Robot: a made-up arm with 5 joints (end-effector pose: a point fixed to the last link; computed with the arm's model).
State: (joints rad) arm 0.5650 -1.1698 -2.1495 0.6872 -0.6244
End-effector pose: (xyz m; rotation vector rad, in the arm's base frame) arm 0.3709 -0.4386 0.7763 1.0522 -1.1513 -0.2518
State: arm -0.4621 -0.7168 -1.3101 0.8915 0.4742
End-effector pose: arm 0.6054 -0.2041 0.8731 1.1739 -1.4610 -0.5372
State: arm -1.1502 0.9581 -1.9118 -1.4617 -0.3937
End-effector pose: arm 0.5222 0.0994 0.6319 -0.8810 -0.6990 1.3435
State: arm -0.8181 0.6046 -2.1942 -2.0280 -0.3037
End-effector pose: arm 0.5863 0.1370 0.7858 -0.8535 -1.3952 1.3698
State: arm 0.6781 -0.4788 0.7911 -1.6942 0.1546
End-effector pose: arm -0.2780 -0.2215 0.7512 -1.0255 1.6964 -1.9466
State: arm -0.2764 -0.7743 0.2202 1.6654 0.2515
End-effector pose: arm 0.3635 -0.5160 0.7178 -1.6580 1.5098 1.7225
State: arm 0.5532 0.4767 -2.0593 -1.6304 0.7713
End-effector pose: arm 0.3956 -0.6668 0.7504 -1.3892 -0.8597 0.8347
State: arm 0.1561 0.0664 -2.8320 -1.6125 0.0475
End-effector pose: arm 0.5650 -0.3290 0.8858 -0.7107 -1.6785 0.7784
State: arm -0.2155 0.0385 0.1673 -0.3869 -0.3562
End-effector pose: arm -0.0336 -0.4785 0.5700 -0.7168 -0.6443 -2.1603
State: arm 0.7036 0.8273 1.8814 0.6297 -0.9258
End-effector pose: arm -0.2723 -0.4228 0.7943 1.4366 1.4601 1.1533
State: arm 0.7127 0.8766 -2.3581 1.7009 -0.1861
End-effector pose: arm 0.2277 -0.3124 0.6859 2.0171 0.8519 -1.6332
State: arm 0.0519 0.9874 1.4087 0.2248 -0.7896
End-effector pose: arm -0.1524 -0.3847 0.7885 1.3446 1.4750 1.9624
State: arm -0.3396 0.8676 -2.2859 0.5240 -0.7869
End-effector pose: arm 0.0496 -0.0351 0.5803 0.6050 1.1114 -0.5234
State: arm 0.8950 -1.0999 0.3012 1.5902 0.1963
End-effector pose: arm -0.2557 -0.7853 0.5738 -0.5586 1.6048 0.9072
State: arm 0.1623 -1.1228 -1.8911 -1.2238 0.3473
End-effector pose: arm 0.1738 -0.6017 1.1162 -1.5309 -2.1577 -0.4810
